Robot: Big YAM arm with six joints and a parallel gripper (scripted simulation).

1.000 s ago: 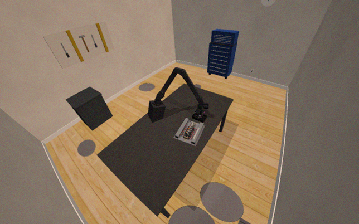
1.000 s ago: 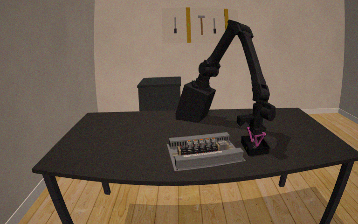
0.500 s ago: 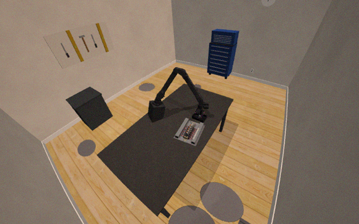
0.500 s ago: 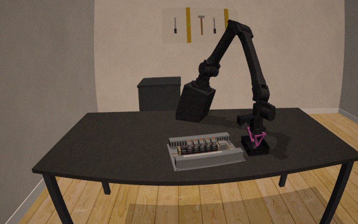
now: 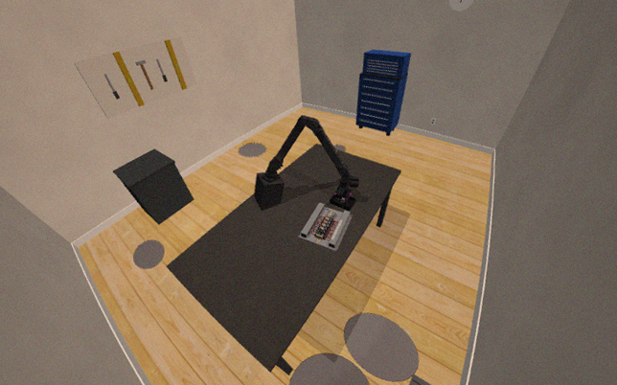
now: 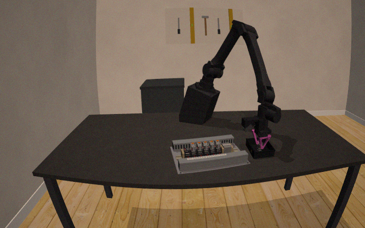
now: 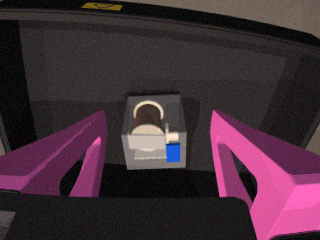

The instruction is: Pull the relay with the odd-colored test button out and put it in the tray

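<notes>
My gripper is now right at the relay. From my hand the other things lie so: black tray 10 mm below.
</notes>
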